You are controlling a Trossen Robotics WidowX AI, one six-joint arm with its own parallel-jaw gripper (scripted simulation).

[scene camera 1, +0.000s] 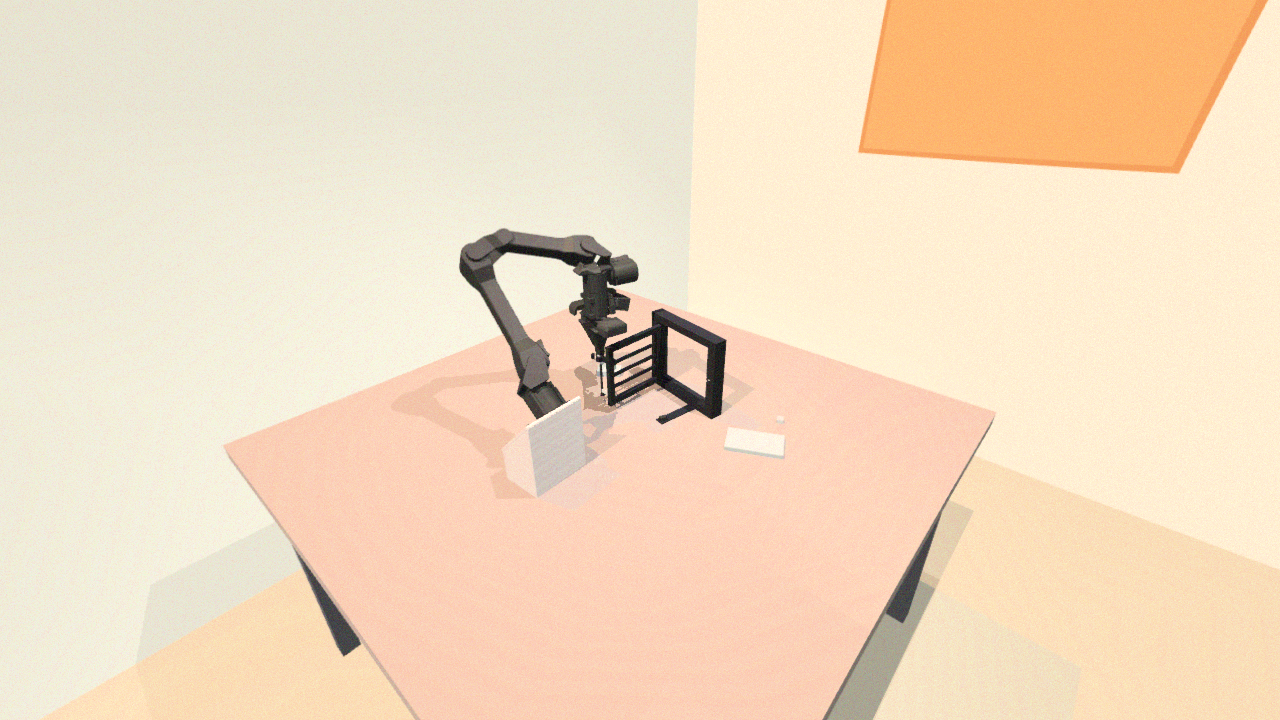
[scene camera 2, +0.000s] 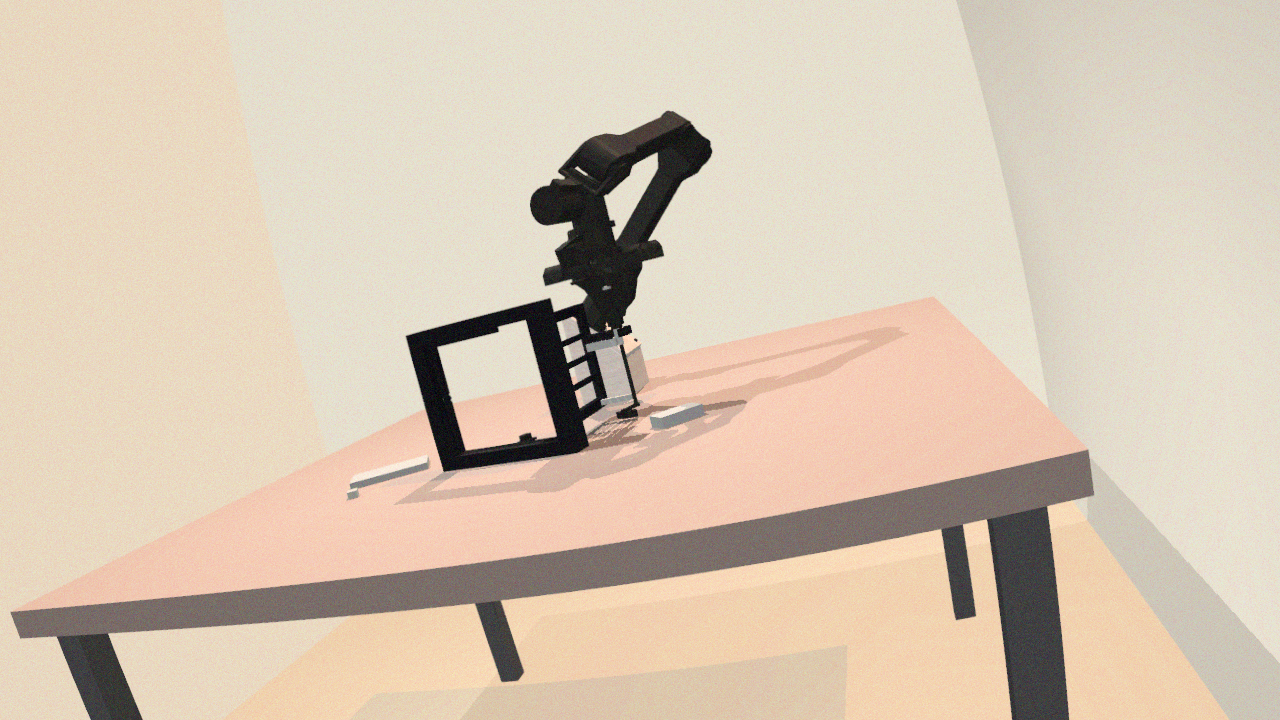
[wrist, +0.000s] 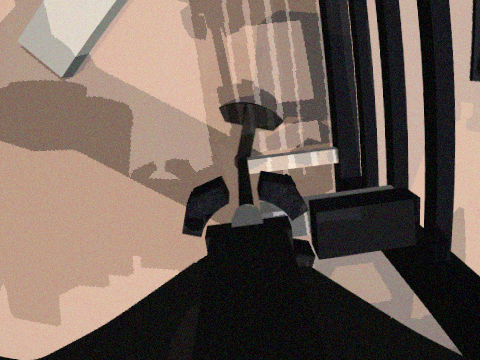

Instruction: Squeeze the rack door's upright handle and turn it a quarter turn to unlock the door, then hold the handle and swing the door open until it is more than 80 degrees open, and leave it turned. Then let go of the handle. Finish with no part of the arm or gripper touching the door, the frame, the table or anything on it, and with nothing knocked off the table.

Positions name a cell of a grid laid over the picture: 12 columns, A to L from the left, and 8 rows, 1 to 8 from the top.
Labels:
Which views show the gripper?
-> Scene camera 1, scene camera 2 and the wrist view: all of them.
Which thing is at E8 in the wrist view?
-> The gripper.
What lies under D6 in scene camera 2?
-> A flat white slab.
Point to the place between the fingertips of the gripper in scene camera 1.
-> F4

